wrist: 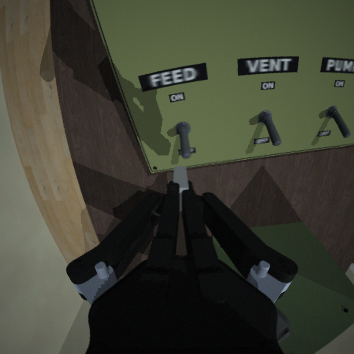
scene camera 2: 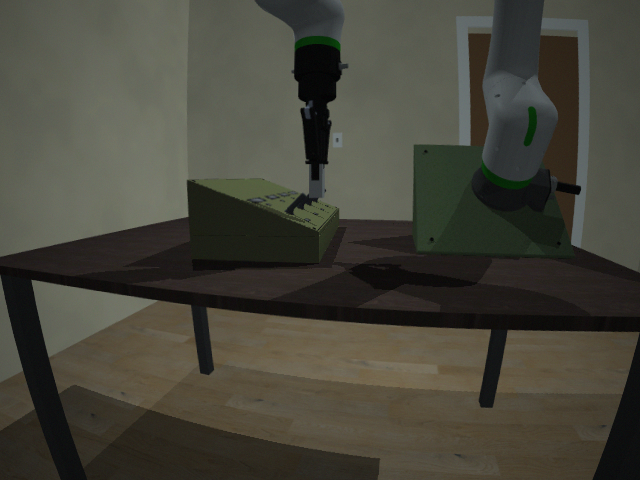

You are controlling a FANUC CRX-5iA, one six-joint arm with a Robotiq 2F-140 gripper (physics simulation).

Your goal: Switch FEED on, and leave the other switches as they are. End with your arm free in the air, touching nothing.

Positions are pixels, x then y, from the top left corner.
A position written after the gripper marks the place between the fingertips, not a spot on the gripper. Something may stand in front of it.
gripper: wrist 179,175; scene camera 2 316,197
